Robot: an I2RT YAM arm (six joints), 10 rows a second.
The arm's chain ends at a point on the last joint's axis. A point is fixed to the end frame.
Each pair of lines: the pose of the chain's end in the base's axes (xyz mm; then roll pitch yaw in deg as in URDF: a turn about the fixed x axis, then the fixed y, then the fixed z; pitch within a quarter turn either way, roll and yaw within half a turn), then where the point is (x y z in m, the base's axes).
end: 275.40 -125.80 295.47 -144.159 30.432 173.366
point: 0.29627 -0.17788 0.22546
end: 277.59 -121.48 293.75 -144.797 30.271 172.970
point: 0.29828 -0.17289 0.22319
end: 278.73 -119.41 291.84 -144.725 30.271 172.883
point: 0.29930 -0.17094 0.22133
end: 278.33 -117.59 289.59 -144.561 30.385 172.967
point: 0.29902 -0.16931 0.21926
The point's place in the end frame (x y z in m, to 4 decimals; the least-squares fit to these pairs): 0.0124 0.0033 0.0888
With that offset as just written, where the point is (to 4 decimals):
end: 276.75 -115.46 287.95 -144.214 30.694 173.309
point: 0.2979 -0.1675 0.2180
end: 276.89 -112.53 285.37 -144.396 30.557 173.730
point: 0.2984 -0.1642 0.2152
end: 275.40 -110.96 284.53 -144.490 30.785 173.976
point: 0.2974 -0.1625 0.2144
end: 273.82 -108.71 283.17 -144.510 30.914 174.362
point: 0.2964 -0.1600 0.2131
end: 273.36 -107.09 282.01 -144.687 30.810 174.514
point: 0.2960 -0.1581 0.2118
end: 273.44 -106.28 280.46 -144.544 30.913 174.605
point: 0.2962 -0.1575 0.2104
